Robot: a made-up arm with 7 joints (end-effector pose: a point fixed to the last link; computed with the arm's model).
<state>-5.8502 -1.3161 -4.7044 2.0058 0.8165 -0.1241 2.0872</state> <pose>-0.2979 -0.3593 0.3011 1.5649 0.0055 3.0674</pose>
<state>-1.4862 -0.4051 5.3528 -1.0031 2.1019 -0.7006 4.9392</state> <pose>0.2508 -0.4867 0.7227 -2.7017 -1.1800 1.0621</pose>
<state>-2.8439 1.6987 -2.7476 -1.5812 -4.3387 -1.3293 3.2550</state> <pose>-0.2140 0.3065 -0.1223 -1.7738 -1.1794 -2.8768</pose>
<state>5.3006 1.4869 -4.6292 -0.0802 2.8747 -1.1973 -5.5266</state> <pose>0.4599 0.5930 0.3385 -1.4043 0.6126 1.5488</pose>
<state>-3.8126 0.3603 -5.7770 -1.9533 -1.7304 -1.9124 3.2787</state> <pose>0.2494 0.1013 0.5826 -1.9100 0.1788 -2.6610</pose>
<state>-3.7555 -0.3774 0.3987 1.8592 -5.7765 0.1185 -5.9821</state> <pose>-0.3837 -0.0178 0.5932 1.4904 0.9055 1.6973</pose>
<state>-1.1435 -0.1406 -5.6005 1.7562 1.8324 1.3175 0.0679</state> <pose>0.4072 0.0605 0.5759 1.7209 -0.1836 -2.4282</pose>
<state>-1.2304 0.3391 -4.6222 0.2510 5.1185 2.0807 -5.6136</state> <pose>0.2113 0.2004 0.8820 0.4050 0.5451 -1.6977</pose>
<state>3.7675 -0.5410 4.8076 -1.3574 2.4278 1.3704 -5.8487</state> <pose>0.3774 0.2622 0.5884 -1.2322 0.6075 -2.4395</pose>
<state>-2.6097 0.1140 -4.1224 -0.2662 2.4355 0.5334 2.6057</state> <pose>-0.1918 -0.0524 1.0322 2.4727 -0.4164 1.9314</pose>
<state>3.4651 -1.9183 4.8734 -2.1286 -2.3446 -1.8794 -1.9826</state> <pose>0.2719 0.2915 0.2367 2.1870 -0.8737 -2.1716</pose>
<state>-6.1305 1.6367 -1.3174 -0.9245 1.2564 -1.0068 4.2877</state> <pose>0.5143 -0.4357 0.3879 -2.8136 -0.2594 0.9390</pose>
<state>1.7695 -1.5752 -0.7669 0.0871 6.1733 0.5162 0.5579</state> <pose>0.1944 0.7608 0.3426 2.3447 -1.0210 -1.3743</pose>
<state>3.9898 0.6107 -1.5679 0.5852 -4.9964 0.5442 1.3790</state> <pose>-0.4921 0.1661 0.8231 1.8066 -0.0923 1.3549</pose>
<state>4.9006 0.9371 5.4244 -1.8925 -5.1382 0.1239 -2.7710</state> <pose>0.3609 -0.1002 0.6072 1.9273 -0.6474 -2.5693</pose>
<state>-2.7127 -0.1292 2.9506 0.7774 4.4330 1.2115 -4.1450</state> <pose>0.3682 -0.0286 0.8776 2.0659 0.3744 -0.1751</pose>
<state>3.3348 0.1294 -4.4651 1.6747 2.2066 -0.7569 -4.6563</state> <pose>0.1342 0.4410 0.5232 -0.7524 -0.7691 2.6745</pose>
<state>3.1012 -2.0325 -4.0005 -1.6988 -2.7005 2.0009 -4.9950</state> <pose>0.2984 -0.2290 0.4079 1.8815 -0.2059 0.8019</pose>
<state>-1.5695 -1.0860 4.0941 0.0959 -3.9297 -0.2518 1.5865</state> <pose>-0.0388 -0.7198 0.6175 -1.7501 0.1305 -0.1427</pose>
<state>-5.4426 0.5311 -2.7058 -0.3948 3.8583 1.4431 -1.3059</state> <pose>0.2239 -0.4606 0.7671 -0.9386 0.9436 -0.0304</pose>
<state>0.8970 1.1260 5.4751 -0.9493 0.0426 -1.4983 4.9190</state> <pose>-0.0234 -0.4368 0.7164 1.7285 -0.9141 0.9982</pose>
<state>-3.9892 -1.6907 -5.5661 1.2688 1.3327 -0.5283 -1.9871</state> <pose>0.1234 0.5673 0.5768 3.0616 -0.5183 -1.8301</pose>
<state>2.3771 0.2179 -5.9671 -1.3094 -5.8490 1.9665 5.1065</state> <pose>0.1916 0.1172 0.8210 -2.2111 -0.0060 -1.5609</pose>
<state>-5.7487 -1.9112 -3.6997 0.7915 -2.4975 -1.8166 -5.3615</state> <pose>-0.4101 0.0993 -0.1818 1.1845 0.4012 -1.9405</pose>
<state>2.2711 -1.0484 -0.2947 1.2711 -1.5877 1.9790 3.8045</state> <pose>0.2538 0.0646 0.7632 -0.4420 -0.8444 0.1526</pose>
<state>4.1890 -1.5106 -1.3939 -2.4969 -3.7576 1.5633 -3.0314</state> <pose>0.1526 0.1391 0.3070 2.2830 0.0761 1.3738</pose>
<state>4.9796 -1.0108 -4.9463 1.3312 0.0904 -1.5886 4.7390</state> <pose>0.2534 -0.4607 0.6089 2.6236 -0.9057 1.6079</pose>
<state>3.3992 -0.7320 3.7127 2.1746 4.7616 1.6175 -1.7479</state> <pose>0.2548 -0.1729 0.1407 1.2285 -0.1120 -0.5986</pose>
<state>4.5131 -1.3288 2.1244 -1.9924 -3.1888 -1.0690 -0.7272</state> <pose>-0.3244 -0.2170 0.5412 2.2916 0.4798 2.7825</pose>
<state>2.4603 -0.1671 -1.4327 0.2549 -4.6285 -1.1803 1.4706</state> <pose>0.2027 0.0203 0.9933 -1.7783 -0.3116 2.0097</pose>
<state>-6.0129 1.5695 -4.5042 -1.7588 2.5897 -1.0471 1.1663</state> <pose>0.3985 0.3240 0.1633 -0.6193 0.7895 2.7741</pose>
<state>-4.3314 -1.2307 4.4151 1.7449 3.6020 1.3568 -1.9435</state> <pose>0.4885 0.1816 0.2483 1.2310 -0.8670 -0.3427</pose>
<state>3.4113 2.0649 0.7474 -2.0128 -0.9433 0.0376 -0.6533</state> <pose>-0.3202 -0.2005 0.5154 -2.9034 0.6655 -1.3866</pose>
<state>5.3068 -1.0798 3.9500 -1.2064 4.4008 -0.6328 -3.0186</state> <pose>0.0751 -0.3870 0.8163 -3.1110 -0.1061 2.3880</pose>
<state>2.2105 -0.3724 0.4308 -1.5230 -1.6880 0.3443 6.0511</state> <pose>0.4736 0.2970 0.4385 1.3115 0.0896 -1.4701</pose>
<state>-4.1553 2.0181 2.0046 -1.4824 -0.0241 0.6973 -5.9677</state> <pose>0.1911 -0.4662 -0.0616 0.9290 -0.2020 -2.6490</pose>
